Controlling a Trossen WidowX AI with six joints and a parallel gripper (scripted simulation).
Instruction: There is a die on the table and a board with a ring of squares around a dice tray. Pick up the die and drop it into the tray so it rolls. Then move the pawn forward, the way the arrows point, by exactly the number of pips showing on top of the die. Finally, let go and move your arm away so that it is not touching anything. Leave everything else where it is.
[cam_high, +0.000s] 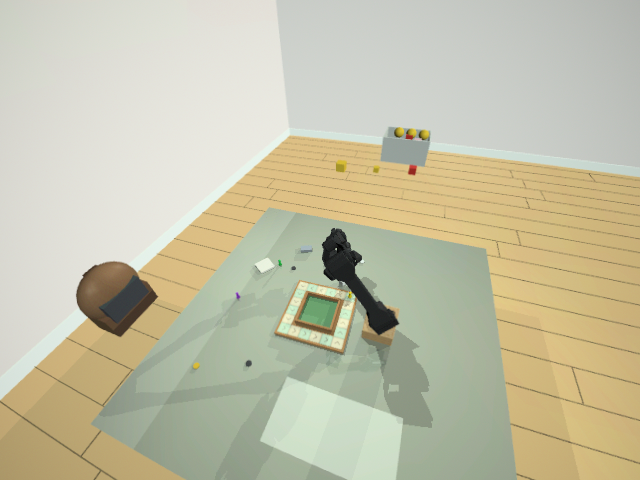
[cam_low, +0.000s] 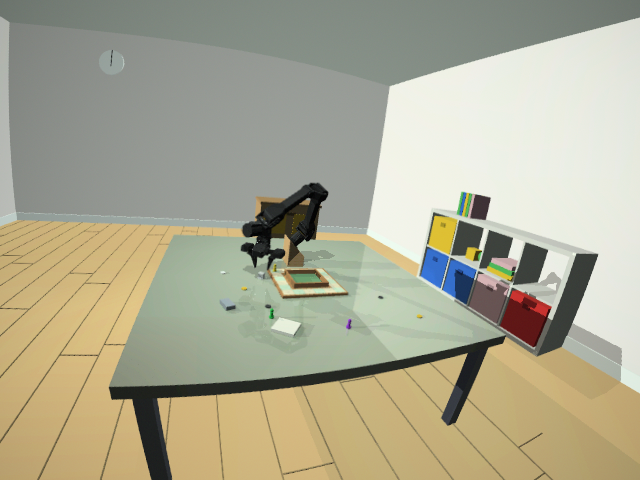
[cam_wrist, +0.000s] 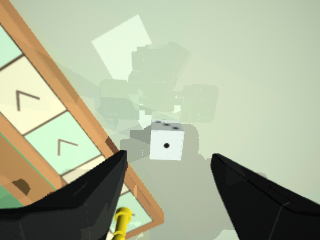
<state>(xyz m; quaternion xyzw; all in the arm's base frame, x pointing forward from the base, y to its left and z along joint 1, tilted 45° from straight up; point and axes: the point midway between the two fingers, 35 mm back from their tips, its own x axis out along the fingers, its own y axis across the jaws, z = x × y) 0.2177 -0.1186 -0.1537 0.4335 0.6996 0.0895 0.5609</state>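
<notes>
The white die lies 3 cm below my gripper tip. Round my gripper tip: yellow pawn 5 cm behind, 7 cm to the left, 2 cm below; white disc 6 cm behind, 16 cm to the right, 4 cm below; green tray 5 cm ahead, 19 cm to the left, 4 cm below.
</notes>
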